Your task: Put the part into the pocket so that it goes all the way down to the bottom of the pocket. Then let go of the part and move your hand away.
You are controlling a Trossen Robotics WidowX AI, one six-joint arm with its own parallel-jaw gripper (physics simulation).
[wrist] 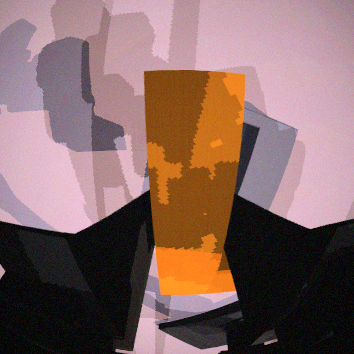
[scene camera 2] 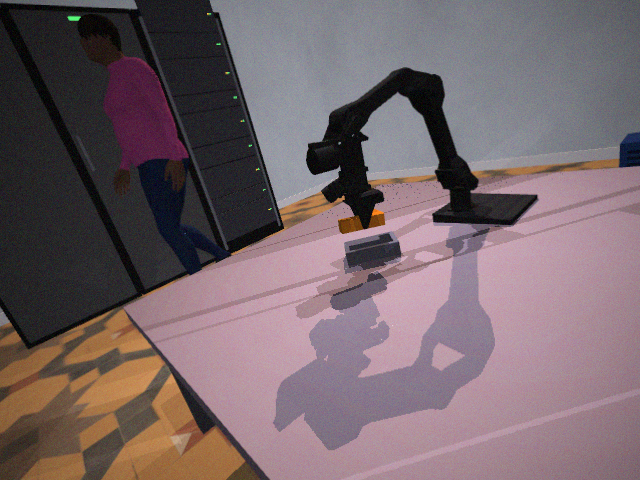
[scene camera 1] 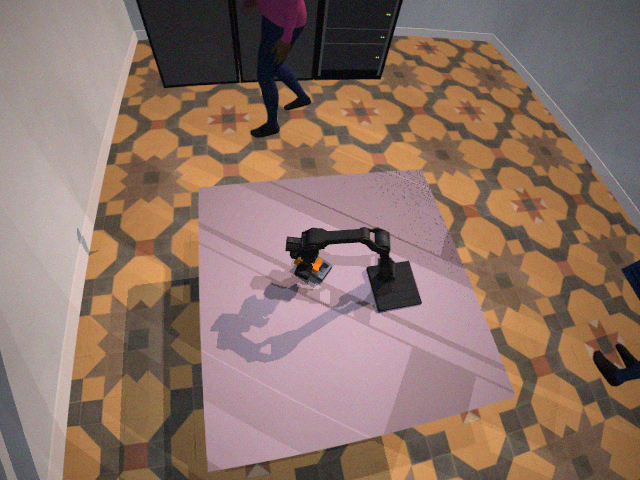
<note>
My gripper holds an orange L-shaped part; nothing else touches it. Further things: a grey pocket block.
My gripper shows as well in the wrist view.
</note>
